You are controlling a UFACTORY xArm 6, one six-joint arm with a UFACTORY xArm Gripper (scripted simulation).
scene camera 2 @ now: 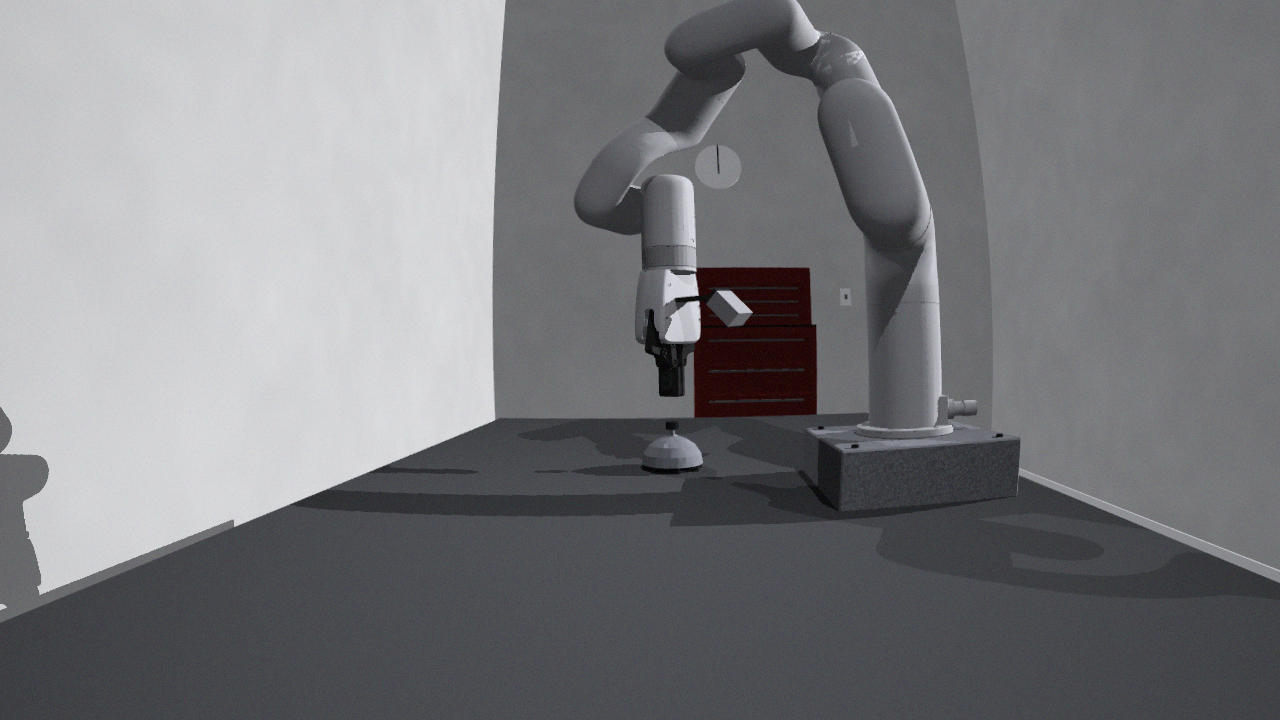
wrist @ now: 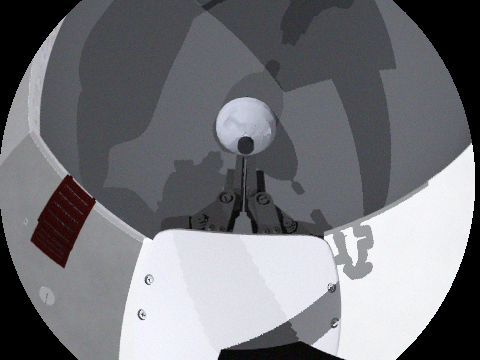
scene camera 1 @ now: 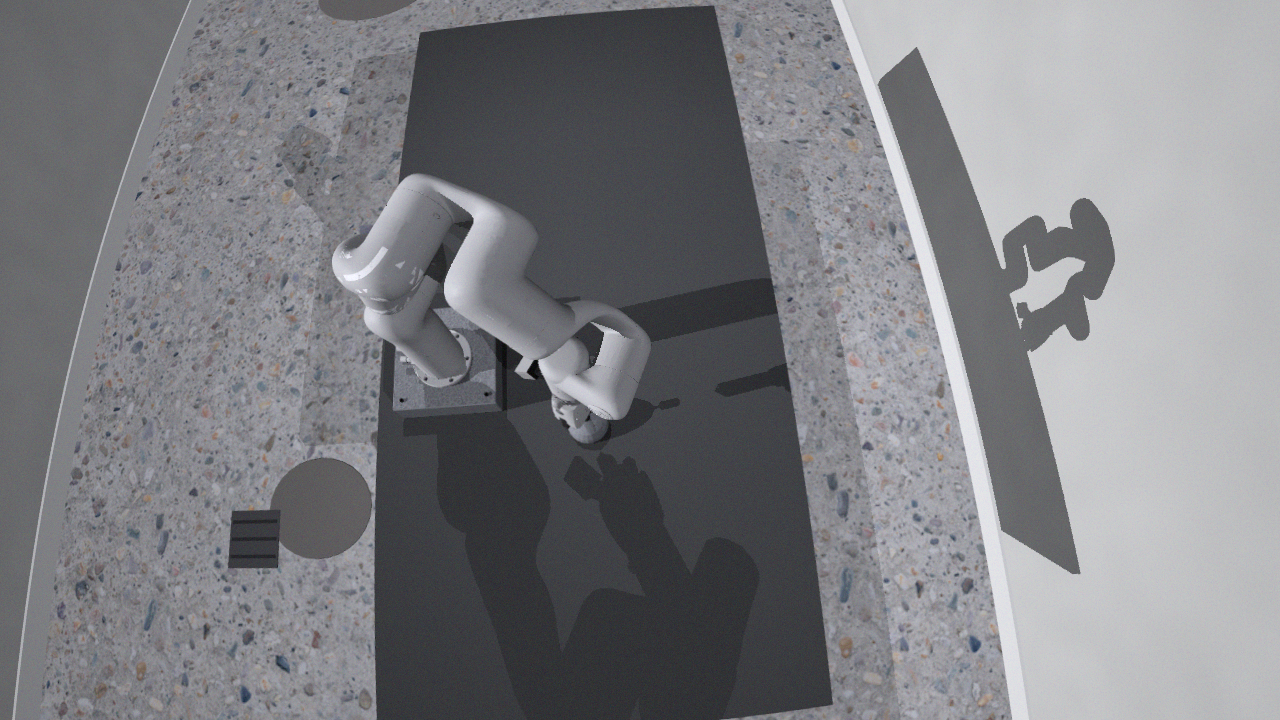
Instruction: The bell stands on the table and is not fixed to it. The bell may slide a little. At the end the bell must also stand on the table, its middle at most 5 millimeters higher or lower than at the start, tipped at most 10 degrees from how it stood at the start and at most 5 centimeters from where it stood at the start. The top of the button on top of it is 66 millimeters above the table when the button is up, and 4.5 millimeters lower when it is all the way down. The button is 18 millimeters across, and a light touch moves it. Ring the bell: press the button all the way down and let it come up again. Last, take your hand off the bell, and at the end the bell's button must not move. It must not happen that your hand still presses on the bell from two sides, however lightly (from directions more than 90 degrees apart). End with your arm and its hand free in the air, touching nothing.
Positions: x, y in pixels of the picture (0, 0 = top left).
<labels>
A bell shows in scene camera 2, in the wrist view and in scene camera 1 (593, 430). The same spot on the bell: (wrist: 246, 116) is (scene camera 2: 688, 443).
</labels>
